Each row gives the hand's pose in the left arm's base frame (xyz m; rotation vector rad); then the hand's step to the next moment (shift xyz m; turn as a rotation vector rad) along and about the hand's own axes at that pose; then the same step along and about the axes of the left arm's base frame.
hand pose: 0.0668 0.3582 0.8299 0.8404 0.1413 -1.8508
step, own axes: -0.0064 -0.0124 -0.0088 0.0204 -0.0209 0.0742
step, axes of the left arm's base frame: -0.0050 0.0145 -0.0061 -0.0577 -0.0405 0.0372
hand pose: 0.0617 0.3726 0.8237 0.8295 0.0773 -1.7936
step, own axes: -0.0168 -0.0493 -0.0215 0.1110 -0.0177 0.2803
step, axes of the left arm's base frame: -0.0290 0.0424 -0.0232 -0.1706 -0.2048 0.1420
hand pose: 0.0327 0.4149 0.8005 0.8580 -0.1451 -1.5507
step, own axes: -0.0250 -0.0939 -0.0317 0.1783 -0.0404 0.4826
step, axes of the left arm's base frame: -0.0589 0.0533 -0.0643 -0.3026 -0.3391 0.2444
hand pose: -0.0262 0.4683 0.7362 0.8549 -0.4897 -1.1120
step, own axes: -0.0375 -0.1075 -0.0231 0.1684 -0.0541 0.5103
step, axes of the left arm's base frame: -0.0594 0.0227 -0.0972 -0.3343 -0.3422 0.2507
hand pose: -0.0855 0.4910 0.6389 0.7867 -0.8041 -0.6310
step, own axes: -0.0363 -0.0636 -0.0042 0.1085 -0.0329 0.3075
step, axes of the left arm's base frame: -0.0288 -0.0069 -0.0671 -0.1977 -0.2116 0.1535
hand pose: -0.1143 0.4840 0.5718 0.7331 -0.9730 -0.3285
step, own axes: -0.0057 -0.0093 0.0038 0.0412 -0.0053 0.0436
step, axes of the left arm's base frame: -0.0057 -0.0051 -0.0087 -0.0141 -0.0449 0.0376
